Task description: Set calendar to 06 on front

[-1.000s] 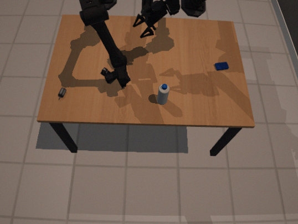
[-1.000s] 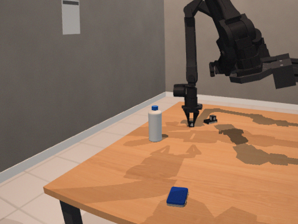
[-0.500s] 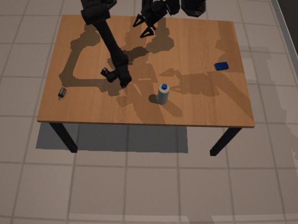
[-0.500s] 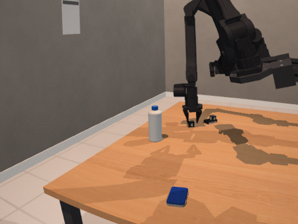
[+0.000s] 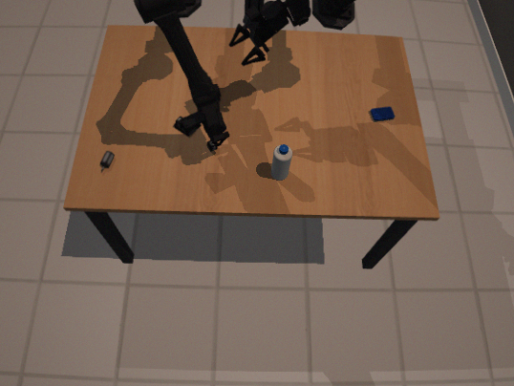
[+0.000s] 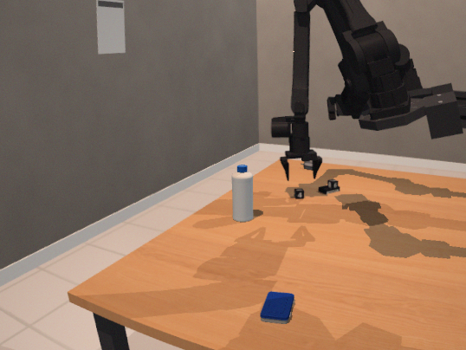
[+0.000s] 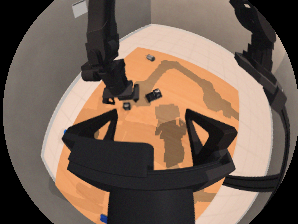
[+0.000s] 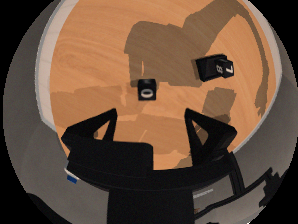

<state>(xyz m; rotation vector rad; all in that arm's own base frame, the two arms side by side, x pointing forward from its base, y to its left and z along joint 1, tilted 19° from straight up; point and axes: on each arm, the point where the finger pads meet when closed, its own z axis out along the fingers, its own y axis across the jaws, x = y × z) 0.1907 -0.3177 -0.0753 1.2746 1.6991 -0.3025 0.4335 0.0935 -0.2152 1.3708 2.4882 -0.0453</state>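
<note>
My right hand is 10 mm short of the black cube and 60 mm above it. From my right hand the other things lie so: white bottle: 100 mm ahead, 250 mm to the left; then blue pad: 200 mm behind, 660 mm to the left, 70 mm below.
</note>
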